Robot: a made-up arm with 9 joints.
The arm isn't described. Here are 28 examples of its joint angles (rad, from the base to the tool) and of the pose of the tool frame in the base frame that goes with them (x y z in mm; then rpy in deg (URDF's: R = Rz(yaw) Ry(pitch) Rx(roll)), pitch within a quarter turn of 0, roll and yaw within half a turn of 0).
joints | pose
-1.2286 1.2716 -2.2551 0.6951 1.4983 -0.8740 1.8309 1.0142 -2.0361 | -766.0 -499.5 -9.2 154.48 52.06 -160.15
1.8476 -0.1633 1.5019 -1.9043 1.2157 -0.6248 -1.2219 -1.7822 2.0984 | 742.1 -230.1 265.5 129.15 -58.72 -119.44
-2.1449 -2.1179 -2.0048 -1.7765 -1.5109 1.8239 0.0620 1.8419 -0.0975 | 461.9 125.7 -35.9 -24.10 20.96 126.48
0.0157 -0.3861 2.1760 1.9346 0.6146 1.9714 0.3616 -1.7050 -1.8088 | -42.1 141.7 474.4 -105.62 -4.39 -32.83
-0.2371 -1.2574 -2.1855 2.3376 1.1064 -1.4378 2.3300 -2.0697 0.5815 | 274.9 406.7 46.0 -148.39 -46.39 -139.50
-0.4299 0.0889 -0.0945 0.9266 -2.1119 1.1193 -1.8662 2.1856 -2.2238 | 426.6 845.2 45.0 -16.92 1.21 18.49
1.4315 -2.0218 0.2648 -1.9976 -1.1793 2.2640 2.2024 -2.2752 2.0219 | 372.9 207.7 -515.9 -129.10 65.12 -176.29
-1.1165 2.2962 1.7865 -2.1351 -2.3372 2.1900 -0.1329 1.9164 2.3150 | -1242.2 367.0 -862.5 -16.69 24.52 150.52
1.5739 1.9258 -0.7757 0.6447 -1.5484 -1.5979 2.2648 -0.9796 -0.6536 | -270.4 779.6 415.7 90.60 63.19 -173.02
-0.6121 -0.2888 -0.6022 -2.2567 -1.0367 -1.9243 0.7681 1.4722 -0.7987 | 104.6 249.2 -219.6 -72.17 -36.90 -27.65
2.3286 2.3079 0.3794 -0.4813 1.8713 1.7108 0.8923 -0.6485 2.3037 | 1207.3 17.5 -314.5 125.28 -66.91 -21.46
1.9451 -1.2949 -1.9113 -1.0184 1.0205 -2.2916 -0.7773 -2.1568 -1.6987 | -243.9 -51.3 -63.1 -43.03 -16.18 154.76
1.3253 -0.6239 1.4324 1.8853 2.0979 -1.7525 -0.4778 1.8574 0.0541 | 837.3 543.5 144.3 -135.71 -39.48 -163.62
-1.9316 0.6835 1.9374 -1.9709 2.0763 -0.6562 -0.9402 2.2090 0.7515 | -612.0 -670.5 435.0 102.49 57.23 11.27
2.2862 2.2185 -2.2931 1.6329 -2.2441 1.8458 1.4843 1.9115 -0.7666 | 264.1 202.2 -722.2 31.48 -15.07 -112.84
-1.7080 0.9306 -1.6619 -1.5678 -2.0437 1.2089 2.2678 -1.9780 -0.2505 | 202.2 -518.0 225.7 5.33 25.05 22.67
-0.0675 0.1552 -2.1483 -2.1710 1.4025 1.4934 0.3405 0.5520 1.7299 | -574.5 260.3 703.2 -108.49 -49.01 18.61
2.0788 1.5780 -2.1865 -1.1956 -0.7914 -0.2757 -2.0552 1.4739 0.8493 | 241.2 567.6 -857.9 28.55 -23.54 169.75
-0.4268 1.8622 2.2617 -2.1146 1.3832 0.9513 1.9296 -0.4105 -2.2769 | -739.5 331.2 -618.6 -103.11 25.65 114.53
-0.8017 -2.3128 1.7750 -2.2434 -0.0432 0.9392 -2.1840 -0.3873 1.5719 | -695.2 559.9 457.9 -93.01 -50.08 -0.12
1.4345 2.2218 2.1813 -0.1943 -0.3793 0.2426 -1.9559 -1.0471 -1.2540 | 976.3 730.2 -731.2 -70.15 33.97 -95.74
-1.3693 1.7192 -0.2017 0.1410 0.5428 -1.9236 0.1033 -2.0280 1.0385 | -635.1 -431.8 -105.7 98.99 6.85 -12.32
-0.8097 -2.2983 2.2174 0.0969 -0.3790 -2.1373 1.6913 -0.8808 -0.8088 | -713.5 803.6 -354.6 -133.40 -7.82 -101.74
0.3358 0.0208 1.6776 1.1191 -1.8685 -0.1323 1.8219 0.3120 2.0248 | 65.1 1246.0 85.1 38.12 15.37 59.18
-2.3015 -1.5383 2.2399 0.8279 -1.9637 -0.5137 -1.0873 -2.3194 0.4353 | -658.3 -129.0 700.7 55.79 22.31 -77.99
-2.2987 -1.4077 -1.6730 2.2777 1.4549 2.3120 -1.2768 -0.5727 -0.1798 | -576.2 -239.9 223.0 -81.01 45.82 31.56
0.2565 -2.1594 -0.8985 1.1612 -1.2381 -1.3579 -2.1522 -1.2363 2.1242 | -227.8 203.4 -414.8 -157.19 -3.25 53.67
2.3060 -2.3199 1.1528 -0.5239 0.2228 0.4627 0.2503 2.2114 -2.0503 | 310.2 85.9 -169.0 26.23 -73.11 65.79
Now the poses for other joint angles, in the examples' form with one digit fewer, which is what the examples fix.
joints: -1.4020 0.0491 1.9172 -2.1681 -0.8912 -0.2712 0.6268 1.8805 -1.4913
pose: -1017 -868 -118 -18.6 -27.4 -140.8
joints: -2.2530 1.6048 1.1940 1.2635 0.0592 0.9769 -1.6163 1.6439 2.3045
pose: 385 -1586 61 153.8 -2.7 -101.2
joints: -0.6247 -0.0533 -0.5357 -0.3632 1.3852 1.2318 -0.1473 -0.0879 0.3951
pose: -551 429 481 76.5 44.0 -71.5
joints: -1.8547 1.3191 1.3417 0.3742 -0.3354 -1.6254 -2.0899 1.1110 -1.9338
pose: -580 -939 -142 -66.7 35.4 51.3
